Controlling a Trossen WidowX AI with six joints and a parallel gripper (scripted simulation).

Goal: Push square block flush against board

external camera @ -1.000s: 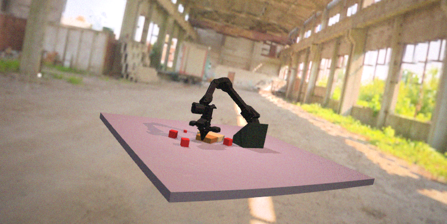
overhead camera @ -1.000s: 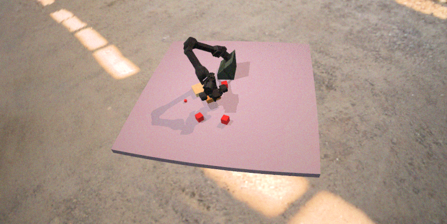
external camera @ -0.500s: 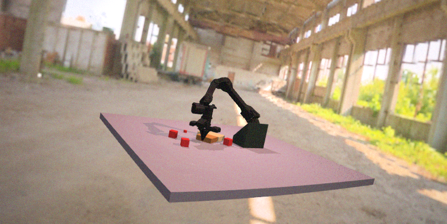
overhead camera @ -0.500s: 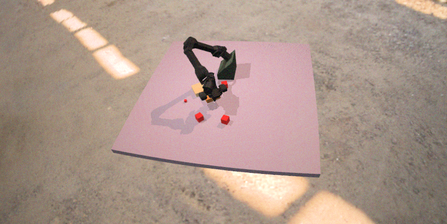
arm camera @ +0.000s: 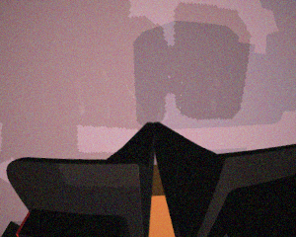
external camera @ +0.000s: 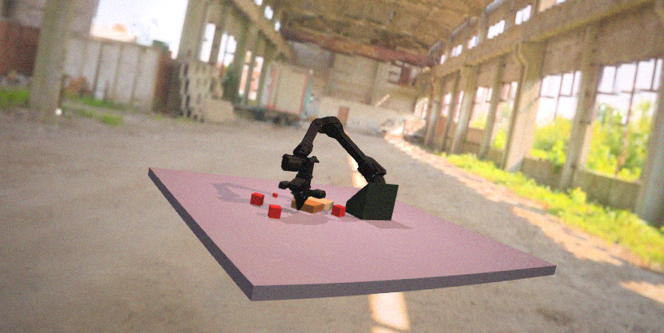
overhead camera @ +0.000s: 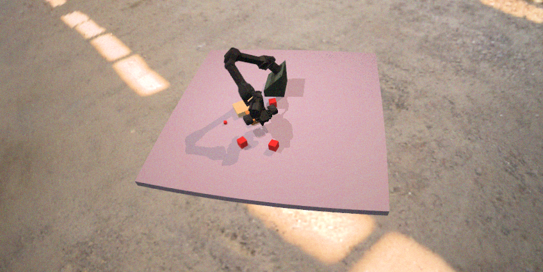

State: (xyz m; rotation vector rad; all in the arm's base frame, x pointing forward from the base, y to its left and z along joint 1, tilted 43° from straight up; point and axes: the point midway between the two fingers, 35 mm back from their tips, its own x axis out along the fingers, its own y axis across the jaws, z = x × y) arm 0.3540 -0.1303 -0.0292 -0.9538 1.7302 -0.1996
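The square block lies 70 mm behind my gripper tip, 40 mm to the right of it and 10 mm above it. Also, from my gripper tip: red piece (30 mm behind, 220 mm to the right); board (150 mm behind, 110 mm to the right, 10 mm above).
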